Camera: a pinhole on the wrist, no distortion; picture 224 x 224 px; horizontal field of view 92.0 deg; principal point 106.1 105.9 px. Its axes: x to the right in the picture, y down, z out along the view. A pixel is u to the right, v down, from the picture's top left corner.
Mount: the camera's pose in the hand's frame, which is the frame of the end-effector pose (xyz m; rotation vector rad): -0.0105 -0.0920 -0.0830 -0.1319 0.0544 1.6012
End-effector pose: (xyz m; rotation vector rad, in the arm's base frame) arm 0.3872 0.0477 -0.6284 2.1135 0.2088 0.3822
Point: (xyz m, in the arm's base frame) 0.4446 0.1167 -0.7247
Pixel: 58.5 21.9
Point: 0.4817 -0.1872 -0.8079
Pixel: 111.7 101.3
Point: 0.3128 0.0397 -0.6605
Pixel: 179.5 179.3
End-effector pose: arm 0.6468 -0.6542 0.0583 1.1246 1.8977 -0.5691
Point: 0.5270 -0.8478 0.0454
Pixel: 23.1 131.4
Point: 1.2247 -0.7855 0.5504
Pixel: outside the picture
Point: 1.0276 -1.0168 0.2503
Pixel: 157.2 200.5
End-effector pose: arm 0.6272 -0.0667 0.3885 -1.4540 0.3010 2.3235
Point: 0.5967 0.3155 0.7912
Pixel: 29.5 171.6
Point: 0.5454 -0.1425 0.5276
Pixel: 195.5 148.5
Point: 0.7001 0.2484 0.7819
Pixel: 13.2 213.4
